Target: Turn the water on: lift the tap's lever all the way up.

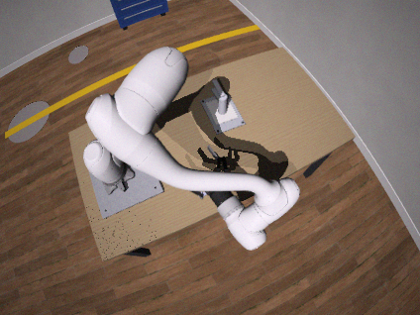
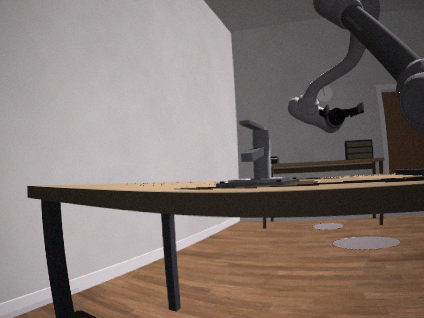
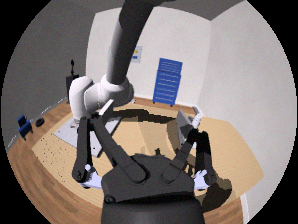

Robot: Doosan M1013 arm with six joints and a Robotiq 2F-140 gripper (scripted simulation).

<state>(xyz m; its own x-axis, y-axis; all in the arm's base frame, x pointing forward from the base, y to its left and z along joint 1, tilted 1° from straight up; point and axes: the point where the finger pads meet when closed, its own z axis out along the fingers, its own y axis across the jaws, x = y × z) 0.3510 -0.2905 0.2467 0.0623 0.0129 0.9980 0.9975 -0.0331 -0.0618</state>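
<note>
The lever is 350 mm ahead of my hand, 300 mm to the left of it and 120 mm below it.
</note>
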